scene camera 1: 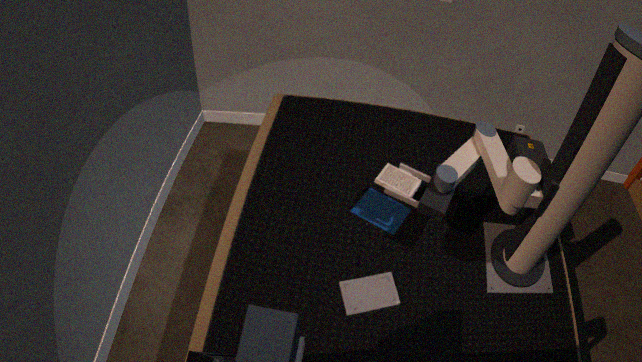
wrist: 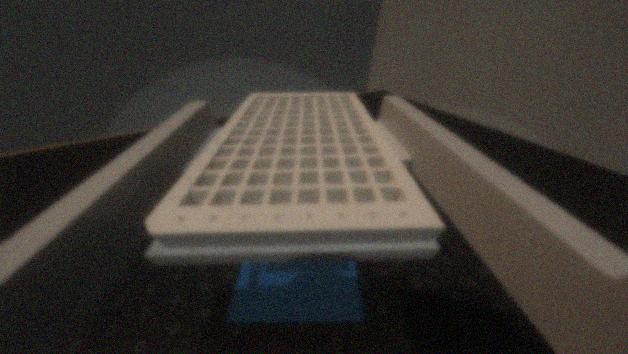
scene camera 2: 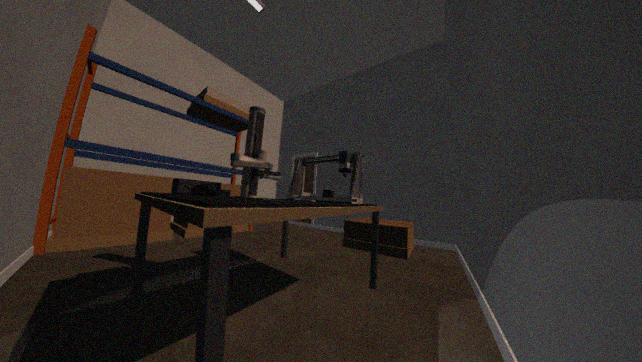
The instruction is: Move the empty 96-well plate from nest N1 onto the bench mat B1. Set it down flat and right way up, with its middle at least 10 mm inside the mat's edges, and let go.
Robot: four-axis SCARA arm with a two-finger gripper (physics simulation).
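Frame: origin at the arm's base, x ahead, y left, z up, level; centimetres.
Seen in the pictures: gripper, fingertip midpoint: (scene camera 1: 392, 177) (wrist: 299, 114) (scene camera 2: 273, 176); arm's base, link origin: (scene camera 1: 517, 259).
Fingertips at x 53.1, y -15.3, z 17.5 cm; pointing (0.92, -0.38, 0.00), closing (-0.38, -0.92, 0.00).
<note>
Pixels of each thing's top centre, then the offset from my fingertips to it. "pt": a spot on its surface instead. Level surfaces: height alone.
- white 96-well plate, top centre: (wrist: 300, 126) (scene camera 1: 399, 179) dx -2.0, dy +0.8, dz +0.2 cm
- blue mat, surface height: dz -16.1 cm
- white nest, top centre: (scene camera 1: 370, 292) dx +2.1, dy +32.7, dz -14.8 cm
- dark box, surface spot: (scene camera 1: 531, 147) pt dx -65.2, dy -33.8, dz -4.8 cm
- blue-grey block, surface spot: (scene camera 1: 268, 332) pt dx +20.6, dy +66.2, dz +32.5 cm
My gripper (scene camera 1: 392, 178) (wrist: 299, 114) is shut on the white 96-well plate (scene camera 1: 398, 181) (wrist: 300, 150), with one finger along each long side. The plate is level and right way up, raised above the bench. The blue mat (scene camera 1: 375, 206) (wrist: 297, 302) lies flat on the bench. In scene camera 1 it shows just below the plate, turned about the same way. In the wrist view part of it shows beneath the plate's near edge and the plate hides the rest. The white nest (scene camera 1: 370, 294) stands nearer scene camera 1's lower edge, with no plate on it.
The arm's column (scene camera 1: 575, 170) (scene camera 2: 256, 132) stands at the right of the bench in scene camera 1. A dark box (scene camera 1: 531, 147) is behind the arm. A blue-grey block (scene camera 1: 268, 332) is at the lower left. A gantry frame (scene camera 2: 356, 175) stands beyond the column in scene camera 2.
</note>
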